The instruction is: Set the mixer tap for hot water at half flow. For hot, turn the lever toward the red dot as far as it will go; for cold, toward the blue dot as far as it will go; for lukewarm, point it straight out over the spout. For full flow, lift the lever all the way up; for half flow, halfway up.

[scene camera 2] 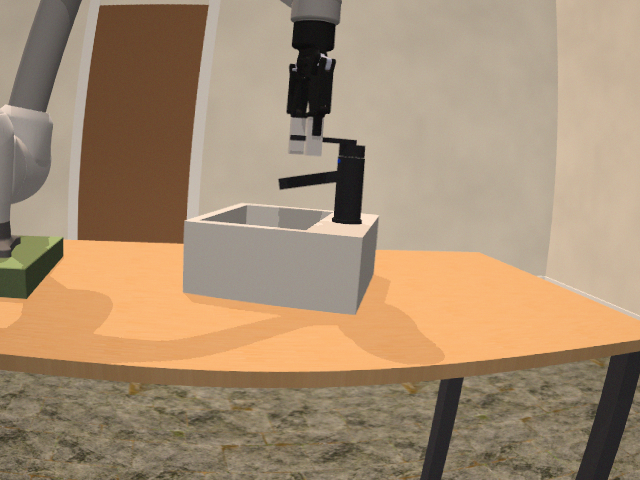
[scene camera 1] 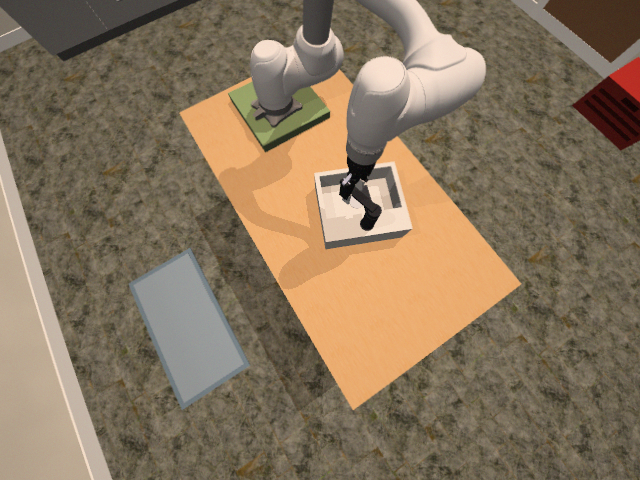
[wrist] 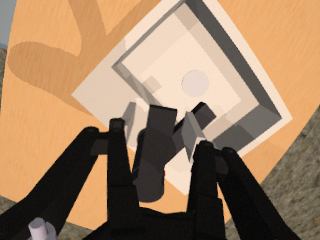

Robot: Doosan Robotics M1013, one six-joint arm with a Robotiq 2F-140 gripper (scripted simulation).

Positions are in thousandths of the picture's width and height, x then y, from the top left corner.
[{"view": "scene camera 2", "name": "my gripper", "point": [476,322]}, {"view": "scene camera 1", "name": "my gripper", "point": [551,407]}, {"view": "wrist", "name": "my gripper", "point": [498,490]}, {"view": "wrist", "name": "lever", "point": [505,502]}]
